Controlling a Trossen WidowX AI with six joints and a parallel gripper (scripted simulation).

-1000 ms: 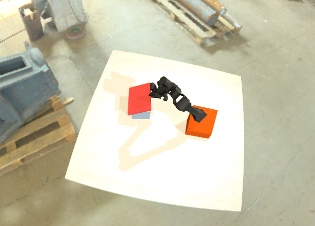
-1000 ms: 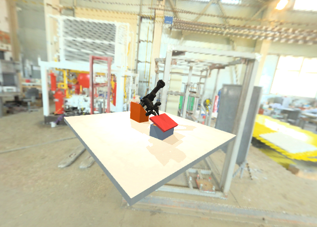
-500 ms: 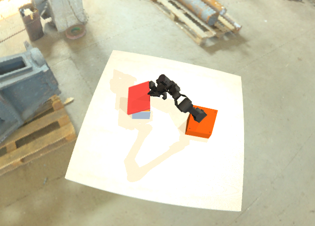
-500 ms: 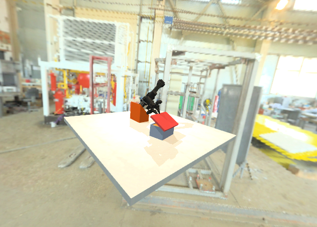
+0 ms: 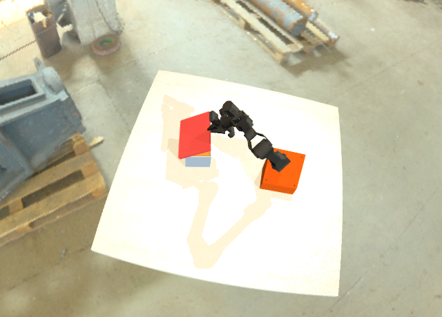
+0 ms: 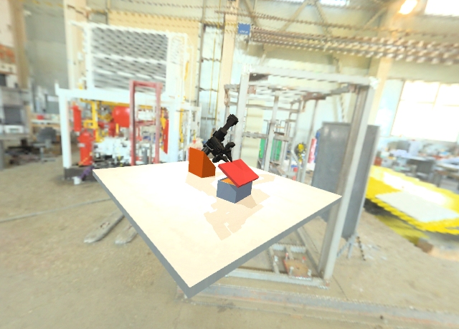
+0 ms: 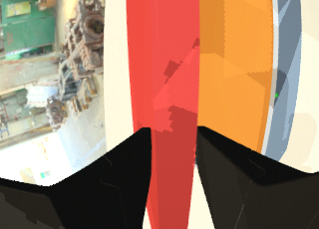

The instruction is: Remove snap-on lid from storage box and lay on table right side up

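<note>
My gripper tip is 7 cm short of the red lid, 4 cm above it and 1 cm to the right of it. Also, from my gripper tip: storage box (15 cm below, 5 cm ahead, 1 cm to the left).
</note>
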